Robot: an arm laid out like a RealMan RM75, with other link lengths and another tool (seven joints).
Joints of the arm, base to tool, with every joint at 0 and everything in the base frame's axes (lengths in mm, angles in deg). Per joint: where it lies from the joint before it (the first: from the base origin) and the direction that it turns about. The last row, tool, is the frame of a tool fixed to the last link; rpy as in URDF.
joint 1: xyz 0.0 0.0 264.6 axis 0 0 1
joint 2: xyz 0.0 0.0 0.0 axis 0 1 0
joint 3: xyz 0.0 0.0 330.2 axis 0 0 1
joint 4: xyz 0.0 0.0 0.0 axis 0 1 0
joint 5: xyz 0.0 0.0 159.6 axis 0 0 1
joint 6: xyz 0.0 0.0 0.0 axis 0 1 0
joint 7: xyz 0.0 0.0 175.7 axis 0 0 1
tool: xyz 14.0 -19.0 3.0 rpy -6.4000 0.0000 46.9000
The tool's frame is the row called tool.
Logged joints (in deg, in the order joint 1, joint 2, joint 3, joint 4, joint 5, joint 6, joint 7), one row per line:
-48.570 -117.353 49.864 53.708 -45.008 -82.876 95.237
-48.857 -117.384 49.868 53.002 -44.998 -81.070 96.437
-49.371 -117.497 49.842 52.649 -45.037 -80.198 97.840
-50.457 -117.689 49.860 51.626 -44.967 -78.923 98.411
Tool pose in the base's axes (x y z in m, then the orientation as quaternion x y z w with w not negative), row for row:
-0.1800 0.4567 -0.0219 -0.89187 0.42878 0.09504 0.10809
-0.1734 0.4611 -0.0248 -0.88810 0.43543 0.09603 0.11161
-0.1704 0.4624 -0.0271 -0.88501 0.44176 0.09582 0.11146
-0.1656 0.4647 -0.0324 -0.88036 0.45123 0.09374 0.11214
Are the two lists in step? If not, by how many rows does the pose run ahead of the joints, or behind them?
The pose runs 2 rows ahead of the joints: the pose in row i belongs to the joints in row i + 2.
